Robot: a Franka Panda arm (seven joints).
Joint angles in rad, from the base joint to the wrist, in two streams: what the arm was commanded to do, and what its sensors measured. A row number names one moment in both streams.
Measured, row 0:
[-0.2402 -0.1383 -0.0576 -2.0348 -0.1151 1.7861 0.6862]
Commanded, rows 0 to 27:
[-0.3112 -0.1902 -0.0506 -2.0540 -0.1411 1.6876 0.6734]
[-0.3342 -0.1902 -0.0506 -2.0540 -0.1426 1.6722 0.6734]
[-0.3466 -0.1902 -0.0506 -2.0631 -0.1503 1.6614 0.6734]
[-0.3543 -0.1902 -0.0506 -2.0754 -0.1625 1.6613 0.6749]
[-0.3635 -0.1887 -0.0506 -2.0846 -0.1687 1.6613 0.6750]
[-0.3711 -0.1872 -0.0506 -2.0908 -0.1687 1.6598 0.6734]
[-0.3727 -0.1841 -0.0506 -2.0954 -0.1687 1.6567 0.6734]
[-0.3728 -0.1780 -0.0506 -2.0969 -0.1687 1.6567 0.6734]
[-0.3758 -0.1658 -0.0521 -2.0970 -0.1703 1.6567 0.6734]
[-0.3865 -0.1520 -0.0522 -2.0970 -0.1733 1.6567 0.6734]
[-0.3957 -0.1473 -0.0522 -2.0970 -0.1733 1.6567 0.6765]
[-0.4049 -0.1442 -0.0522 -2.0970 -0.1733 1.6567 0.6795]
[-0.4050 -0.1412 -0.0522 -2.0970 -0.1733 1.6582 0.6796]
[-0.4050 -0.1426 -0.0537 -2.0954 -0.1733 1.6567 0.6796]
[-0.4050 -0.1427 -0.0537 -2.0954 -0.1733 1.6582 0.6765]
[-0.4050 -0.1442 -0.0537 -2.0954 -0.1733 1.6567 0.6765]
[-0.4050 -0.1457 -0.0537 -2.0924 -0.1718 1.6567 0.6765]
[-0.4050 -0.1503 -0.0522 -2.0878 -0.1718 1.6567 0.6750]
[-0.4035 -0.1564 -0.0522 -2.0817 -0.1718 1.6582 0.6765]
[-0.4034 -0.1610 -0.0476 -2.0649 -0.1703 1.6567 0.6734]
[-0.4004 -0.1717 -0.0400 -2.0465 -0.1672 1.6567 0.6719]
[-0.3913 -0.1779 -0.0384 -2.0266 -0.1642 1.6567 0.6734]
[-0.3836 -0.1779 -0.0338 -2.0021 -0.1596 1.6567 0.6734]
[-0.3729 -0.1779 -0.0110 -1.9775 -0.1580 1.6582 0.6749]
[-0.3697 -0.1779 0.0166 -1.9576 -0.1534 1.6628 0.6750]
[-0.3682 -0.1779 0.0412 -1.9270 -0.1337 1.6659 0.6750]
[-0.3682 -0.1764 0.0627 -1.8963 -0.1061 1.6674 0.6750]
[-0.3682 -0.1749 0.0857 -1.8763 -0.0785 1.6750 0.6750]
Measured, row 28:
[-0.3677 -0.1824 0.0232 -1.9527 -0.1347 1.6720 0.6838]
